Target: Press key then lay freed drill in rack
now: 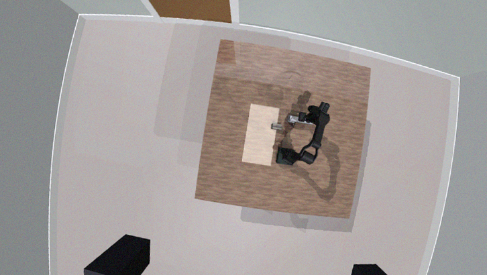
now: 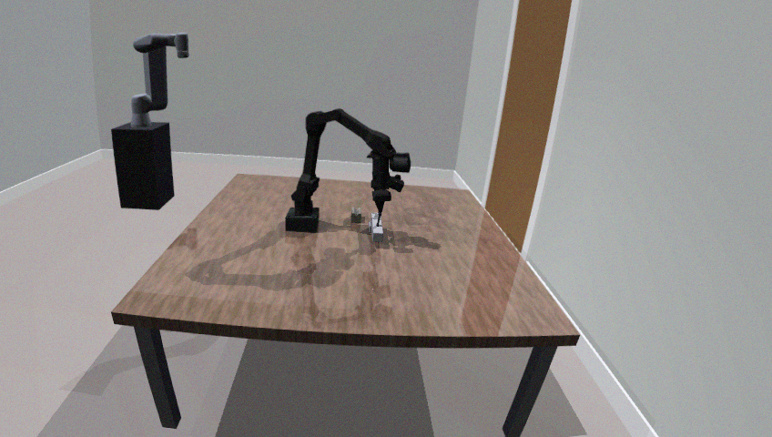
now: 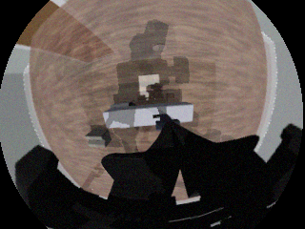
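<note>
Right now the drill is 6 cm to the left of my gripper tip and 7 cm below it. The rest, counted from my gripper tip: grey slatted rack: 7 cm behind, 20 cm to the left, 10 cm below.
</note>
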